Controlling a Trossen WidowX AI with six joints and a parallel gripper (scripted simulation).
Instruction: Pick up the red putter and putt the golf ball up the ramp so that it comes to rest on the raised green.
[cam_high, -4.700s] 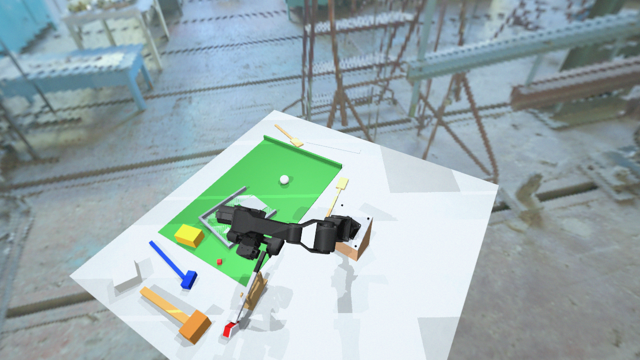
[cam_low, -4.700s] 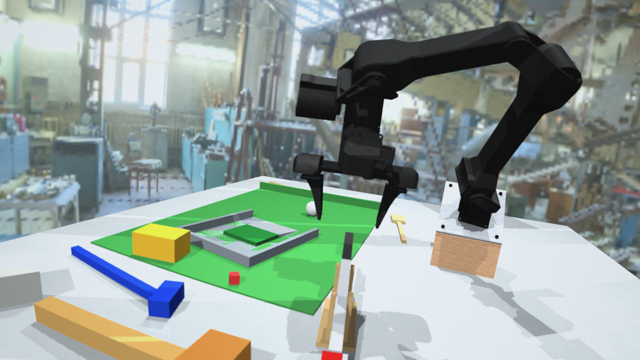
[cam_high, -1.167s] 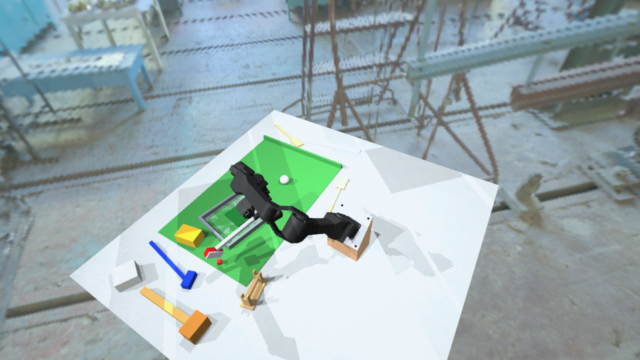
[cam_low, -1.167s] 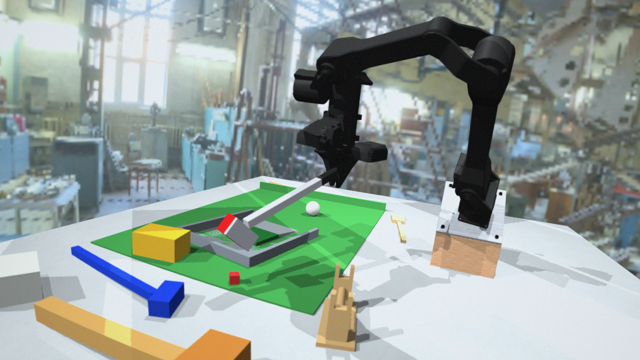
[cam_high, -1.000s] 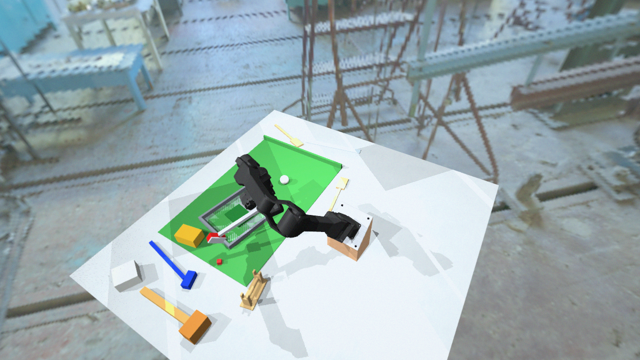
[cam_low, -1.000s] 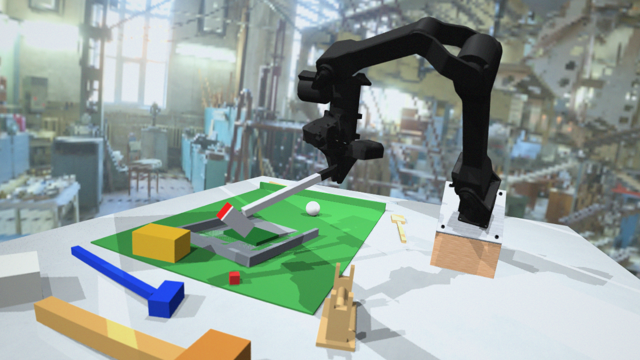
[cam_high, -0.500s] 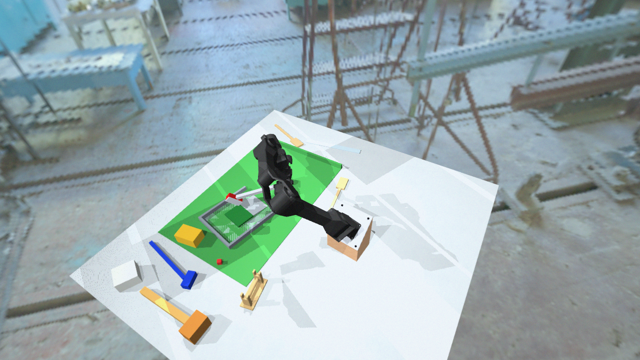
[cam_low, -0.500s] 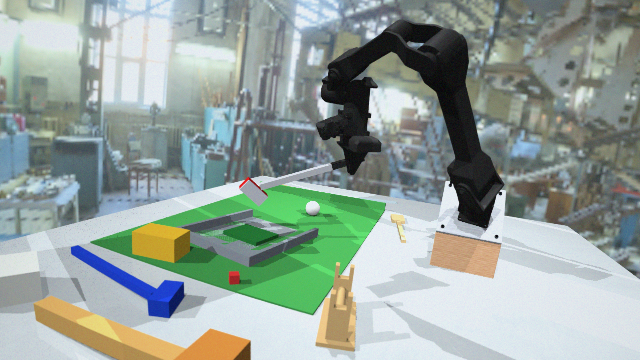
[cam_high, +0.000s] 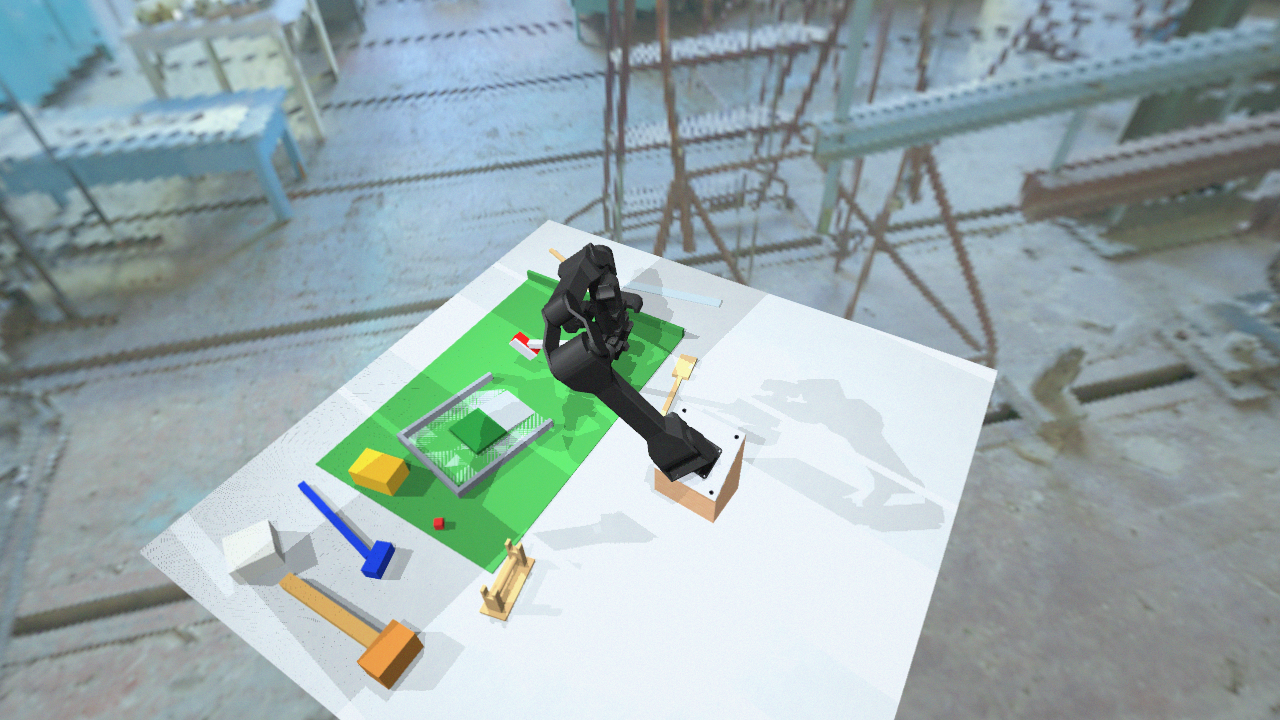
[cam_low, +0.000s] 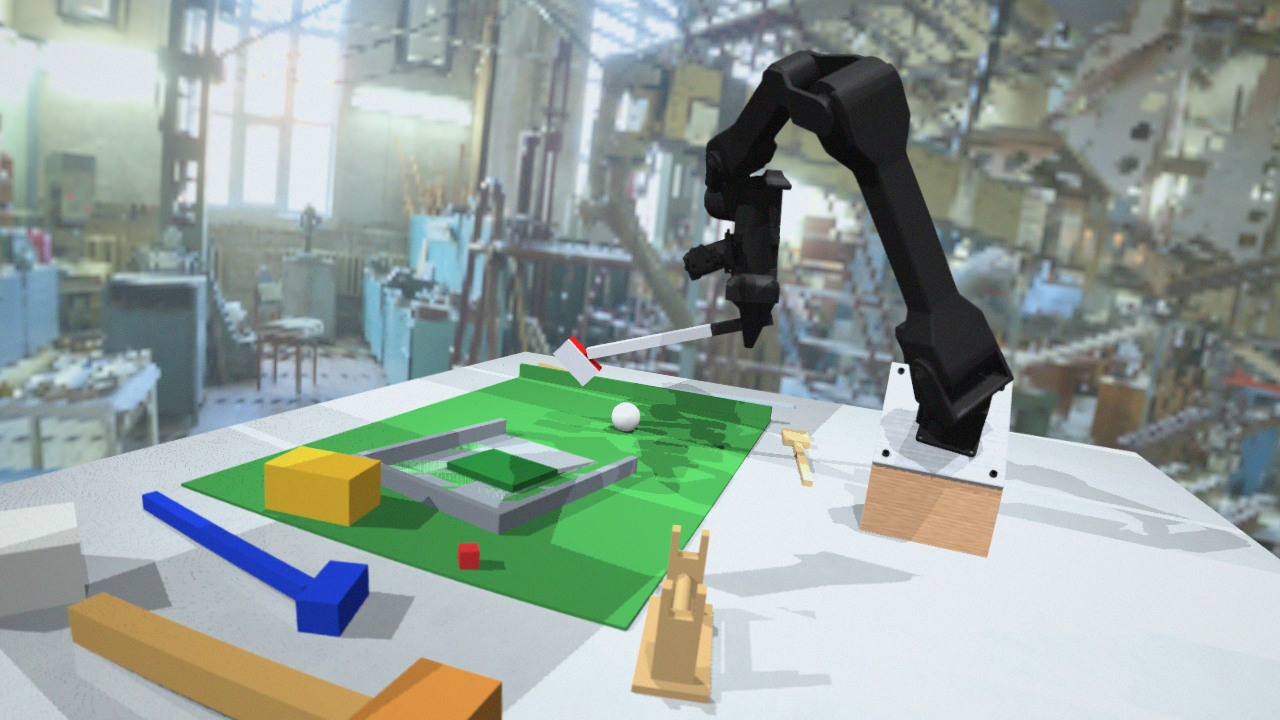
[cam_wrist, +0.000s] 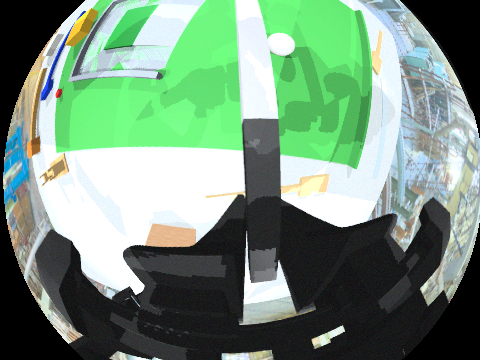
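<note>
My gripper tip is 110 mm short of the red putter, 40 mm to the right of it and 10 mm above it. The rest, counted from my gripper tip: small red cube: 440 mm to the left, 150 mm below, 70 mm ahead; then green mat: 210 mm ahead, 160 mm below, 120 mm to the left; then white golf ball: 180 mm ahead, 140 mm below, 20 mm to the right.
</note>
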